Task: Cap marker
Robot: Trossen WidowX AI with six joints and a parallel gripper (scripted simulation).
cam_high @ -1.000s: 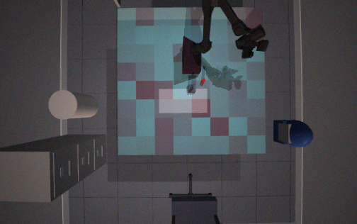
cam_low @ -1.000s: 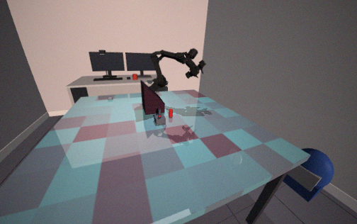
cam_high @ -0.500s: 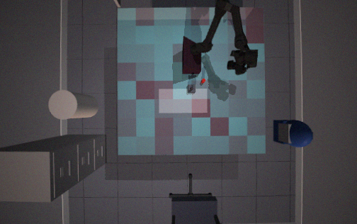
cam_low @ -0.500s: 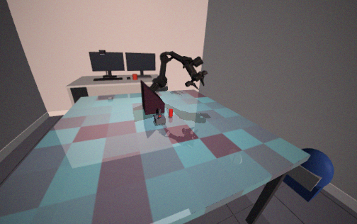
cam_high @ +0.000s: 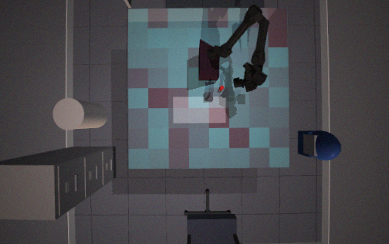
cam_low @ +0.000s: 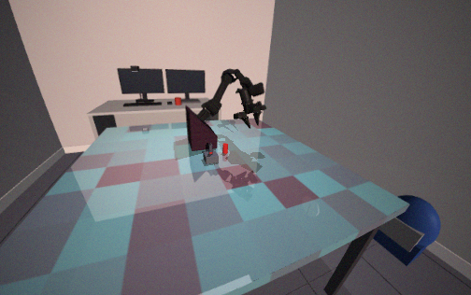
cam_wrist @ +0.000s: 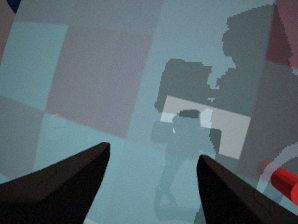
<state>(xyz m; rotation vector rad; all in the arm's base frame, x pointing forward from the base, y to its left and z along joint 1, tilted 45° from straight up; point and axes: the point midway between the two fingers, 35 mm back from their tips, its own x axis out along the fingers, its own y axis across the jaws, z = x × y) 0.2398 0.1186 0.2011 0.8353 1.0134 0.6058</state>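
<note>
Now: gripper tip 4 cm past the red cap, 16 cm to the left of it and 12 cm above it. Also, from my gripper tip: holder block 2 cm ahead, 26 cm to the right, 13 cm below; then marker 2 cm ahead, 26 cm to the right, 7 cm below.
</note>
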